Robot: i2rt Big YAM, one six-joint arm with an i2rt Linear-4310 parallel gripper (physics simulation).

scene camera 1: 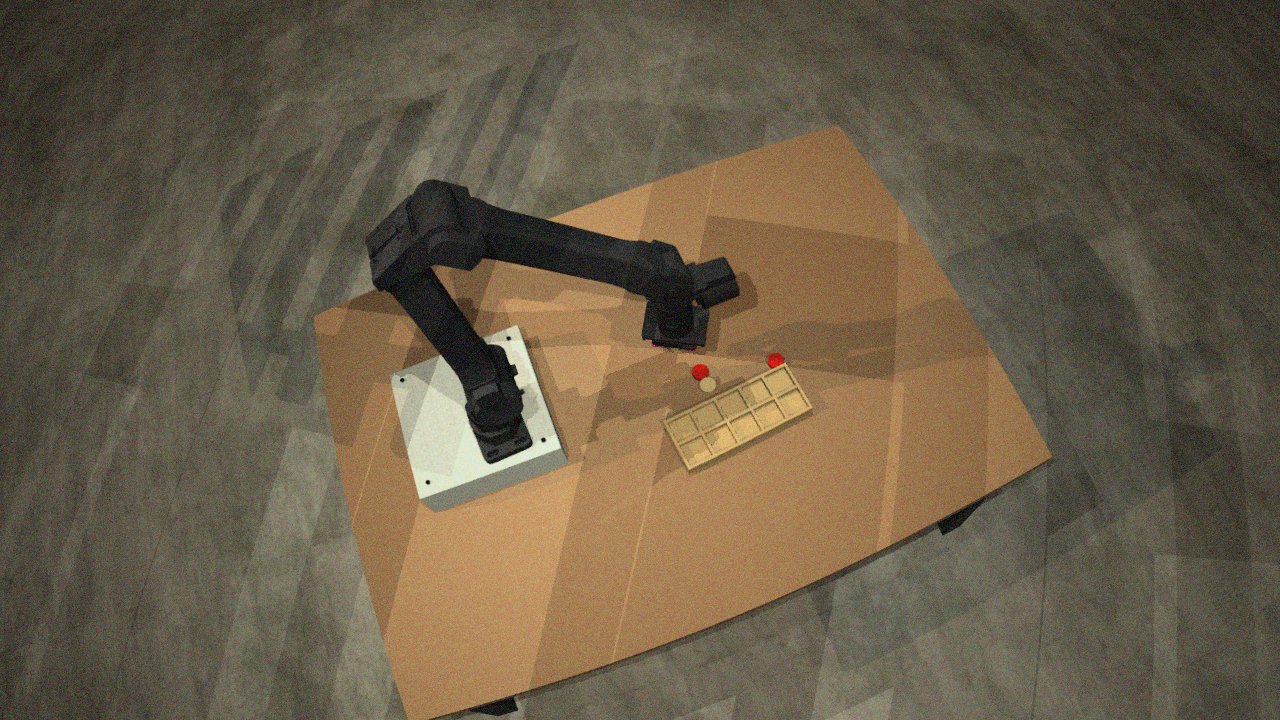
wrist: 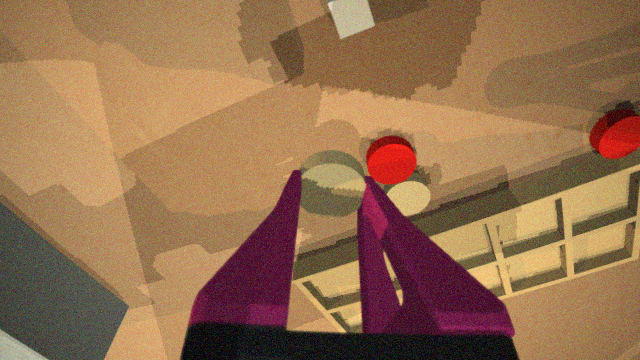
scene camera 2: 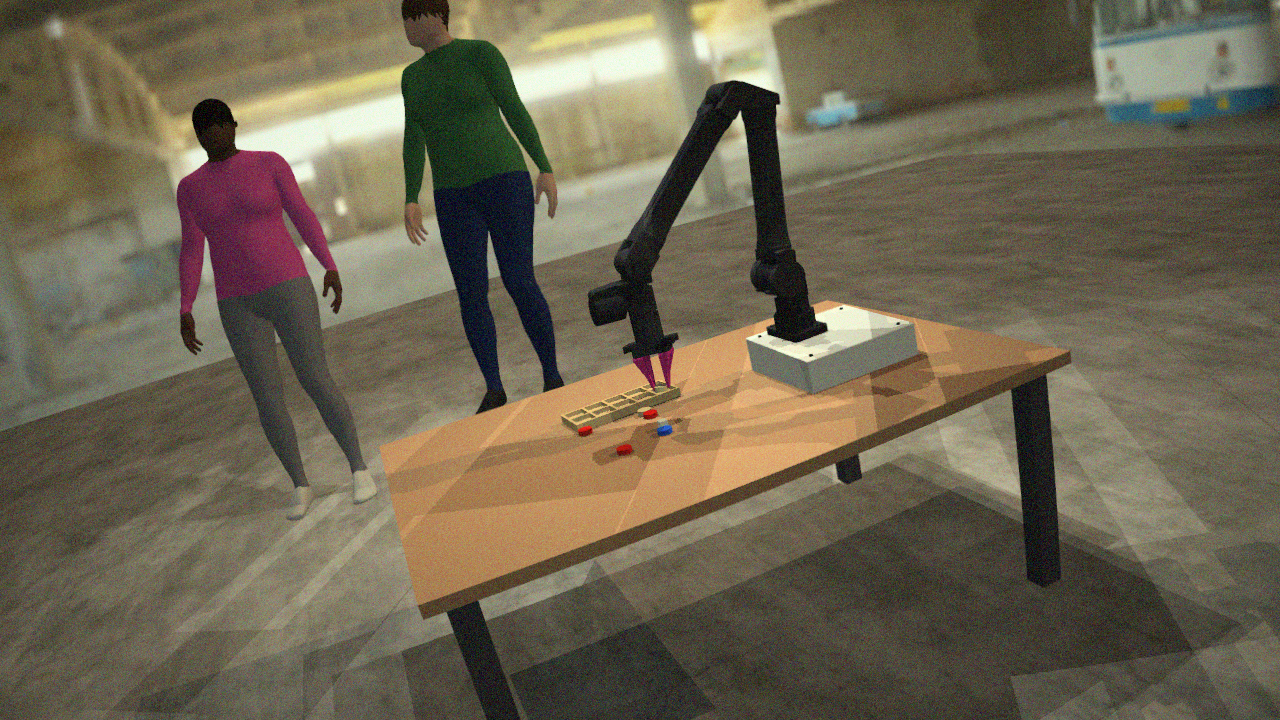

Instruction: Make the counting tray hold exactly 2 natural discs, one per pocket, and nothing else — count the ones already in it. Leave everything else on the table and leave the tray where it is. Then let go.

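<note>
My gripper [scene camera 2: 660,387] [wrist: 330,183] is shut on a pale natural disc [wrist: 332,192], held between the magenta fingertips above the table. In scene camera 1 the fingertips are hidden under the wrist. A second natural disc [scene camera 1: 708,384] [scene camera 2: 644,411] [wrist: 409,197] lies on the table against a red disc [scene camera 1: 699,371] [scene camera 2: 650,414] [wrist: 391,162], right of the fingertips in the wrist view. The wooden counting tray [scene camera 1: 750,439] [scene camera 2: 617,415] [wrist: 570,276] has two rows of pockets. I can make out no disc in the pockets that show; shadows and a finger obscure some.
Another red disc [scene camera 1: 776,360] [scene camera 2: 585,430] [wrist: 619,135] lies beside the tray's far end. In scene camera 2, a third red disc [scene camera 2: 624,449] and a blue disc [scene camera 2: 664,430] lie on the table. A whitish cube [wrist: 351,17] is at the wrist view's top. The arm's white base box [scene camera 1: 438,429] [scene camera 2: 841,344] stands nearby.
</note>
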